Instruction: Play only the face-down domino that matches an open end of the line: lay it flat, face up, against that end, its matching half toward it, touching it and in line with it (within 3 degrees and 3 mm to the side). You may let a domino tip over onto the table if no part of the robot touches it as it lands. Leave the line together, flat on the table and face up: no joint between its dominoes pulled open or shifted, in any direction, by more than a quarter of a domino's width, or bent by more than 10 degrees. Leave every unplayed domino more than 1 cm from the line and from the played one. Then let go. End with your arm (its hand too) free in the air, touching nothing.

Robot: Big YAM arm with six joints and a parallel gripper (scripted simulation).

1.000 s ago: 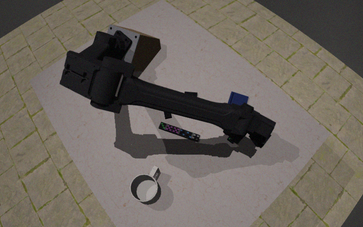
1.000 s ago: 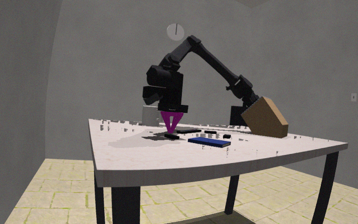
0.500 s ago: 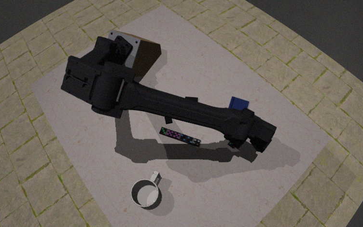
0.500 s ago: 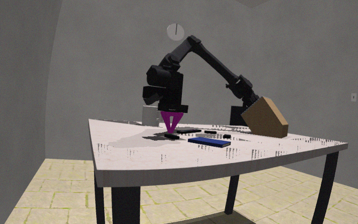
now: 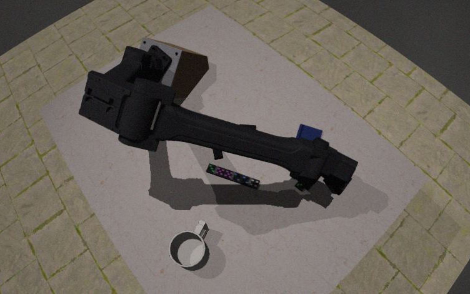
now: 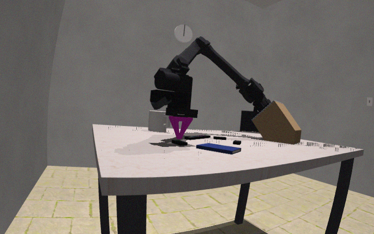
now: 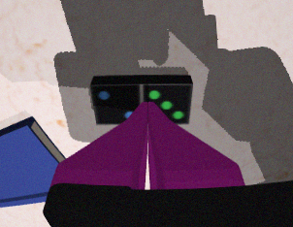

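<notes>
The domino is 2 cm below my hand. Also, from my hand: blue book (12 cm to the left, 7 cm behind, 2 cm below); mug (37 cm to the right, 10 cm behind, 2 cm above).
</notes>
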